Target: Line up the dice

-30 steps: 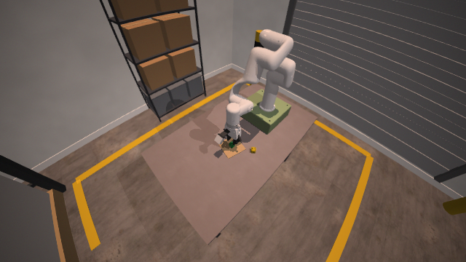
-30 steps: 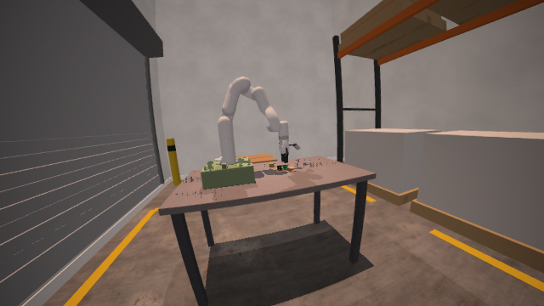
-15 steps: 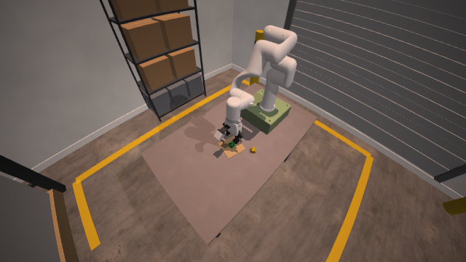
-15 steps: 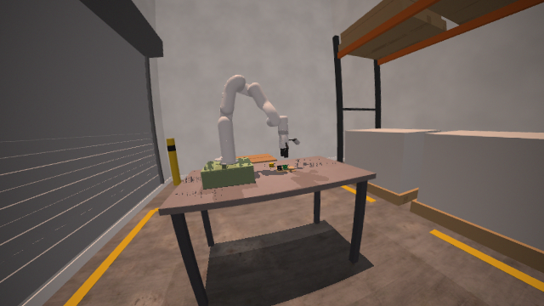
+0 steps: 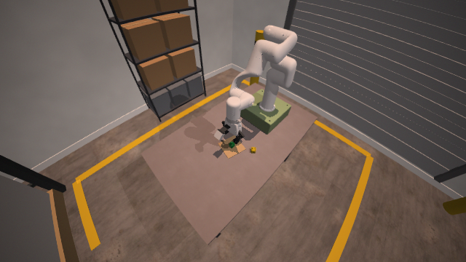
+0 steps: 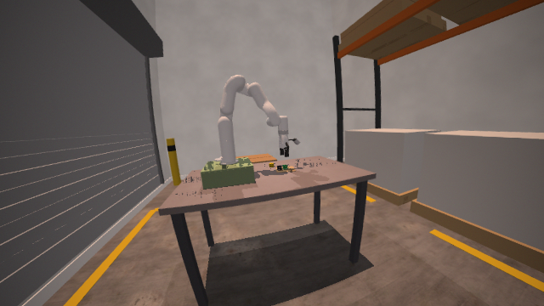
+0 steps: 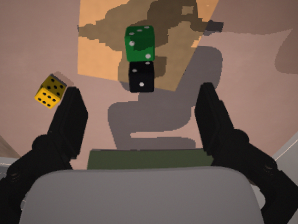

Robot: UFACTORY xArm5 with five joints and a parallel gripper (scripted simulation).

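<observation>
The yellow die is 50 mm behind my hand, 140 mm to the left of it and 100 mm below it. Also, from my hand: green die 100 mm below; then orange mat 110 mm below; then black die 40 mm behind, 100 mm below.
</observation>
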